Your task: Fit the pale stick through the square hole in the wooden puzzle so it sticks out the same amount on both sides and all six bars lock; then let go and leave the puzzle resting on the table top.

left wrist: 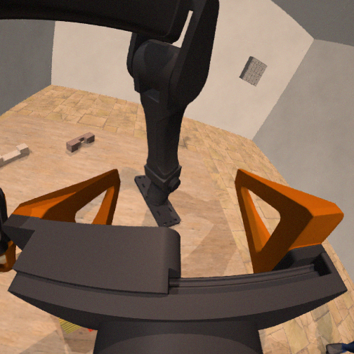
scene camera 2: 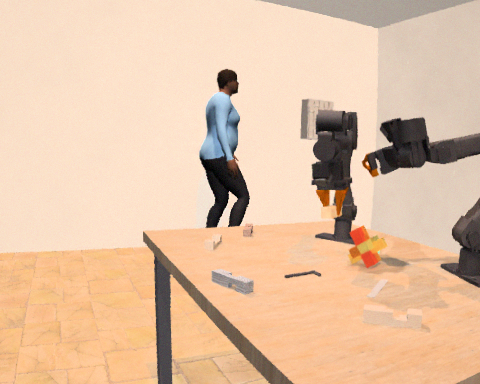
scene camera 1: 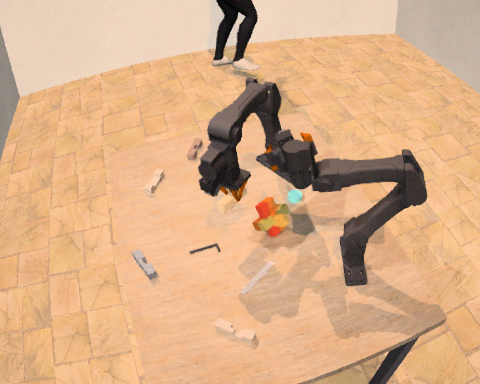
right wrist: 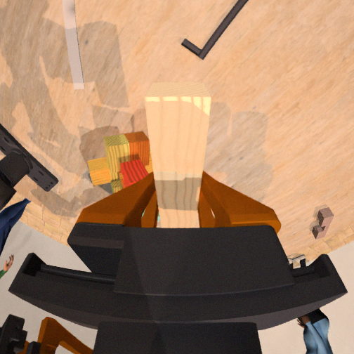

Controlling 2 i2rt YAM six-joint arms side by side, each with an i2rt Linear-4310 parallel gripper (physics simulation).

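Places are measured from the left arm's base along level axes (x ahead, y left, z up), in millimetres.
Pixels of known places: left gripper, fingertip midpoint: (scene camera 2: 375,158); right gripper, fingertip midpoint: (scene camera 2: 333,215) (scene camera 1: 234,198); left arm's base, origin of the base link: (scene camera 2: 467,276) (scene camera 1: 352,260); right arm's base, origin of the base link: (scene camera 2: 342,240).
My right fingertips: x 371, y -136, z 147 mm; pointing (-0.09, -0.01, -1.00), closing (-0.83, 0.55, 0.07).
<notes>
For each thing: its middle in the pictures, then the offset to it from my right fingertips.
- pale stick, body centre: (scene camera 2: 331,211) (scene camera 1: 232,198) 7 mm ahead, 8 mm left, 11 mm up
- wooden puzzle, body centre: (scene camera 2: 369,244) (scene camera 1: 273,216) 119 mm back, 6 mm right, 85 mm down
- turquoise disc, body centre: (scene camera 1: 295,196) 199 mm back, 158 mm right, 138 mm down
- black hex key, body centre: (scene camera 2: 303,275) (scene camera 1: 205,251) 97 mm ahead, 86 mm left, 143 mm down
- pale flat strip, body centre: (scene camera 2: 378,287) (scene camera 1: 257,277) 68 mm back, 188 mm left, 147 mm down
The pale stick (scene camera 1: 226,203) (scene camera 2: 330,212) (right wrist: 179,135) is held above the table, beside the puzzle. My right gripper (scene camera 1: 235,194) (scene camera 2: 332,204) (right wrist: 177,175) is shut on it, with a long part of the stick standing out past the fingertips in the right wrist view. The wooden puzzle (scene camera 1: 271,217) (scene camera 2: 366,247) (right wrist: 118,157), of red, orange and yellow-green bars, rests tilted on the table; its square hole cannot be made out. My left gripper is open and empty, raised behind the puzzle in scene camera 1.
A turquoise disc (scene camera 1: 295,196) lies near the puzzle. A black hex key (scene camera 1: 205,248) (scene camera 2: 302,274) and a pale flat strip (scene camera 1: 257,277) (scene camera 2: 378,288) lie nearer the camera. Notched blocks are a grey one (scene camera 1: 144,264), a beige one (scene camera 1: 235,332), a cream one (scene camera 1: 154,182) and a brown one (scene camera 1: 194,149).
</notes>
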